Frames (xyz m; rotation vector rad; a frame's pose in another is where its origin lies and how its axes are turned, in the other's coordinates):
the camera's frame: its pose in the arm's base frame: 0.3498 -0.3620 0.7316 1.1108 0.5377 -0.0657
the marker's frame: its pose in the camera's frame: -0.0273 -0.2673 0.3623 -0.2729 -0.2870 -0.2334
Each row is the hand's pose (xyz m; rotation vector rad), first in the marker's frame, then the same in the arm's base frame.
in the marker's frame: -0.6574 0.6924 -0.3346 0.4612 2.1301 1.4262
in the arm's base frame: 0.0322 0.0097 1.1333 1.4148 1.5828 2.0078
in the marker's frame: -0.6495 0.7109 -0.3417 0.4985 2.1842 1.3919
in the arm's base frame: 0.0455 0.0262 1.1358 1.4473 1.6442 2.0063
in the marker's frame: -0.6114 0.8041 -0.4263 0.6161 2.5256 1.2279
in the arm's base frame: 0.1000 0.1444 1.1169 -1.4060 -1.8723 -1.9182
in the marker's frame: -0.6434 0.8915 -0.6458 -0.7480 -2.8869 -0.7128
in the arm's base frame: 0.0600 0.3658 1.0381 -1.0917 -1.9211 -1.3738
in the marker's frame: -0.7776 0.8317 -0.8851 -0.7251 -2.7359 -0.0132
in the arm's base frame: -0.1375 0.5167 0.9075 -0.8247 -1.9661 -0.8224
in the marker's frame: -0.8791 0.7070 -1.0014 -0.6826 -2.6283 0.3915
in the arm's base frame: -0.3067 0.5304 0.8048 -0.6710 -1.9944 -0.4922
